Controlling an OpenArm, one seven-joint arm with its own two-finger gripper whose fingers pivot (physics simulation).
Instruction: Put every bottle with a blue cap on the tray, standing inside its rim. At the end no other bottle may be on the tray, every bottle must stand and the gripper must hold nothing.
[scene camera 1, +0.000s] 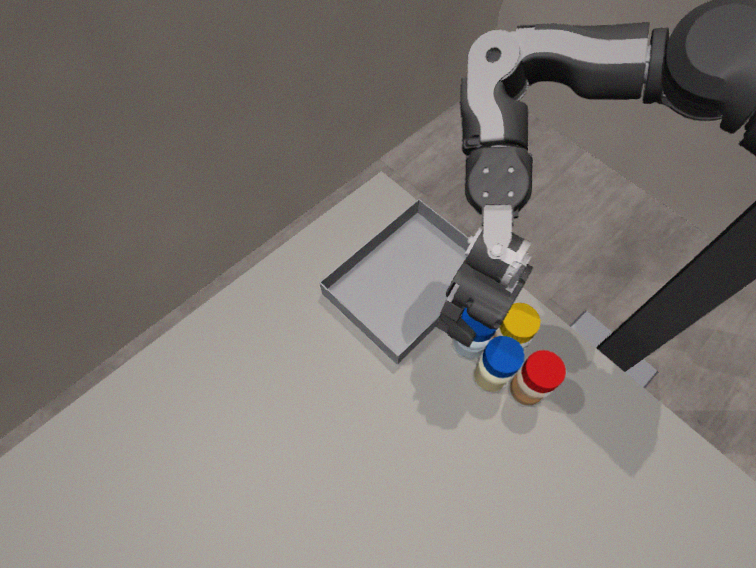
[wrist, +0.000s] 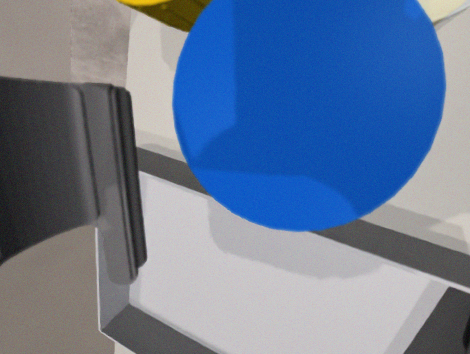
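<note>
A blue-capped bottle with a pale body (scene camera 1: 482, 330) (wrist: 310, 110) stands beside the tray's near corner, partly hidden by the gripper in the scene view. A second blue-capped bottle (scene camera 1: 502, 357) with a cream body stands next to it. A yellow-capped bottle (scene camera 1: 521, 321) (wrist: 170, 10) and a red-capped bottle (scene camera 1: 542, 371) stand close by. The grey tray (scene camera 1: 360, 325) (wrist: 410, 248) has no bottle on its visible part. My gripper (scene camera 1: 477, 335) (wrist: 277, 201) is partly open over the first blue cap, which lies between the fingers' sides in the wrist view without visible contact. One finger is mostly out of the wrist view.
The yellow-capped bottle is right behind the first blue one, and the red-capped bottle is beside the second blue one, with narrow gaps. The tray's raised rim runs close to the first blue bottle. A dark post (scene camera 1: 684, 293) stands beyond the table edge at the right.
</note>
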